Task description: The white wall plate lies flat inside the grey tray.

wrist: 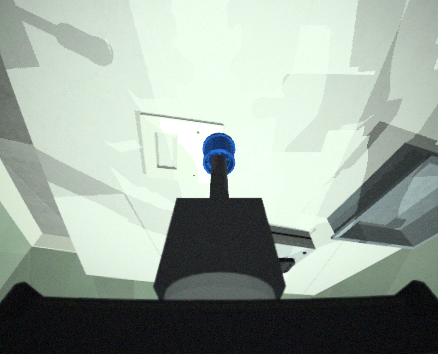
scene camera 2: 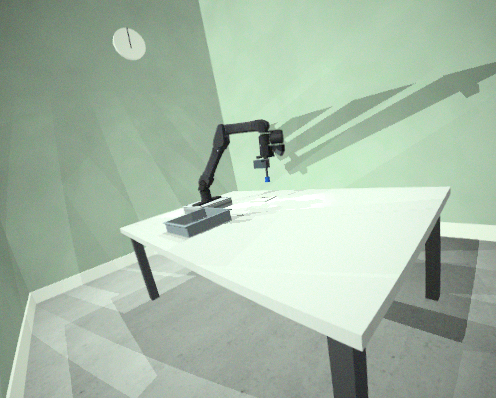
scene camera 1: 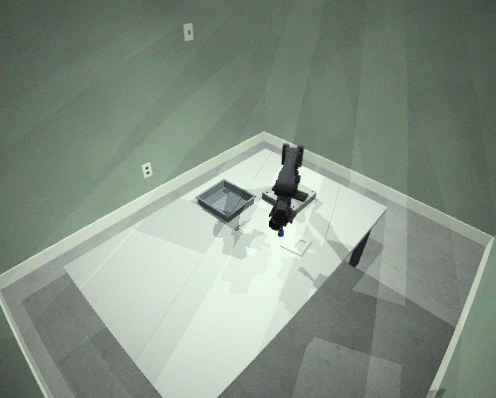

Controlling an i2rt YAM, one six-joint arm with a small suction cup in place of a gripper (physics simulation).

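The white wall plate lies flat on the white table, outside the tray. It has a rectangular opening near one side and two small holes. In scene camera 2 it is hard to make out against the table. The grey tray stands on the table beside the arm's base, apart from the plate. My gripper, a blue suction cup, hangs above the table with nothing on it. In the wrist view it overlaps the plate's right edge.
The arm's base plate sits on the table next to the tray. The table's edge runs beyond the wall plate on the side away from the tray. Shadows of the arm fall across the table.
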